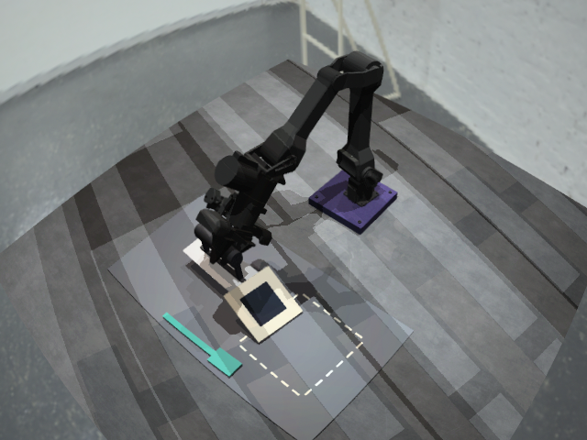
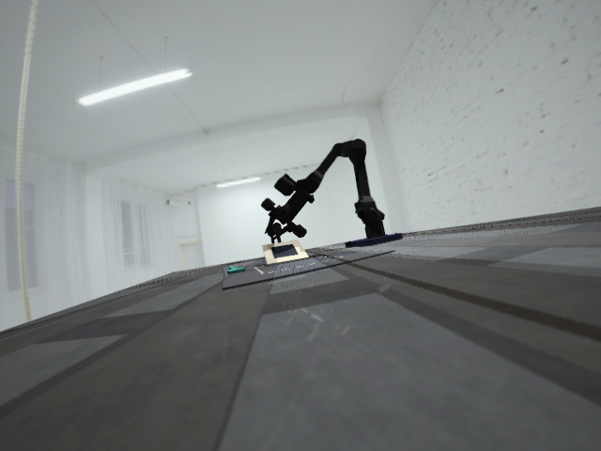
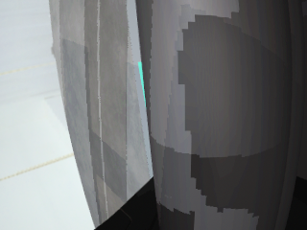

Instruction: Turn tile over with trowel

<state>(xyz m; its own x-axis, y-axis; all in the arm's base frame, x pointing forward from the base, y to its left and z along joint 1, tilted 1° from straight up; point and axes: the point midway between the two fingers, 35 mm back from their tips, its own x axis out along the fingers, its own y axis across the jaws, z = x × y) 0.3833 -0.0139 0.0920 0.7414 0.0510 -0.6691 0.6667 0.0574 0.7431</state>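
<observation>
The tile lies 3 cm behind my gripper tip, 11 cm to the left of it and 6 cm below it. Also, from my gripper tip: black-handled trowel 3 cm behind, 1 cm below; then teal trowel 12 cm ahead, 10 cm to the left, 8 cm below; then grey mat 1 cm behind, 6 cm to the left, 10 cm below.
</observation>
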